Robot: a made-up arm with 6 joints.
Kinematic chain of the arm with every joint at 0, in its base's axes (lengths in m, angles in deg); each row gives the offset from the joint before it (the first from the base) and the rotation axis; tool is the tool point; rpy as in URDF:
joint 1: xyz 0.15 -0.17 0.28 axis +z
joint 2: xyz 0 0.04 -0.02 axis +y
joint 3: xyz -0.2 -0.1 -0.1 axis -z
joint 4: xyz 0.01 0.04 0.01 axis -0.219 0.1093 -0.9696
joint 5: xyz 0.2 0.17 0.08 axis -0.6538 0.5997 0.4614
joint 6: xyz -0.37 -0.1 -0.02 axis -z
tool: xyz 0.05 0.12 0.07 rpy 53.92 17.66 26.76
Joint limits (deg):
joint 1: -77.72..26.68
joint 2: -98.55..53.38
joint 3: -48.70..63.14
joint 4: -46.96..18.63
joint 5: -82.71..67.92
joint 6: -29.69..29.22
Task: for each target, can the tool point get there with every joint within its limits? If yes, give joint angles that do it. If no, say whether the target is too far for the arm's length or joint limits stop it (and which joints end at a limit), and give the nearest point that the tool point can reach.
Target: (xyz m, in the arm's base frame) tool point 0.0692 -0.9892 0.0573
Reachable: no: joint limits stop it (at a limit: joint 1, joint 3, joint 4, joint 6) | nearest point -0.0817 -0.5575 0.0845 | short by 0.458 m
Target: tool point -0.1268 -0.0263 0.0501
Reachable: yes | joints -9.54 -60.97 24.94 -27.07 31.26 -21.51
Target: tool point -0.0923 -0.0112 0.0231
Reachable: yes | joints -5.57 -53.38 19.33 -24.70 5.82 -11.54
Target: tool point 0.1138 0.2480 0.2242
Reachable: yes | joints -26.62 11.68 21.58 -10.36 -53.99 -23.26
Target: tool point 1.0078 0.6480 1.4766
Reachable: no: too far | nearest point 0.3456 0.2801 0.6744 | short by 1.103 m
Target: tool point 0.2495 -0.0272 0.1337
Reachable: yes | joints 1.14 11.80 51.27 12.72 -63.61 11.76
